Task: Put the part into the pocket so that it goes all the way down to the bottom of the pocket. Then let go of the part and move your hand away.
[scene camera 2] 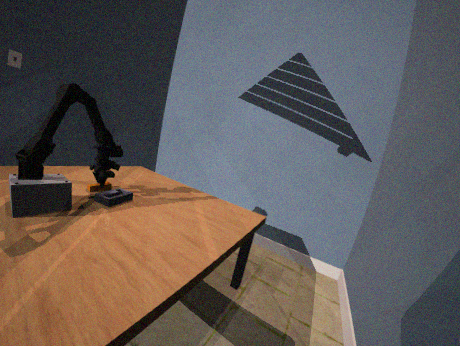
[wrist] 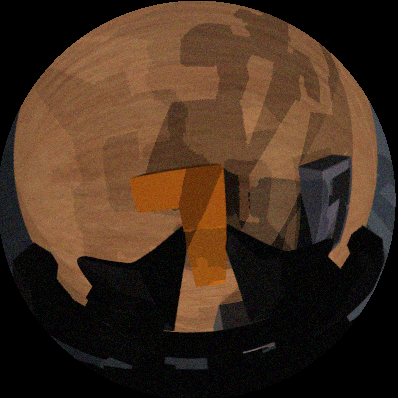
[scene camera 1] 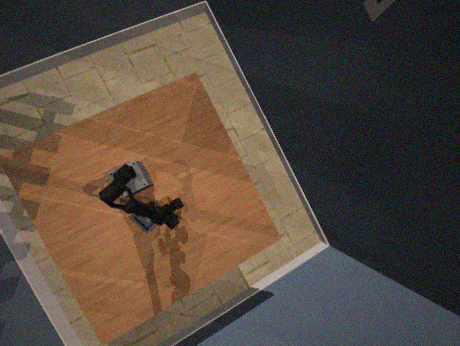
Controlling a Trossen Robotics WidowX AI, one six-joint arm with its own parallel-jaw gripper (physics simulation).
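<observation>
The part is an orange L-shaped block, lying flat at table level. My gripper points down and is shut on the part's long arm, with one black finger on each side. The short arm sticks out to the left in the wrist view. The dark blue-grey block with the pocket stands on the table, apart from the part, to the right in the wrist view. Its recess shows from the side there. The arm hides some of it in scene camera 1.
The grey box under the arm's base stands on the wooden table, near the part and the pocket block. Shadows of the arm fall across the table. A table corner shows in scene camera 2.
</observation>
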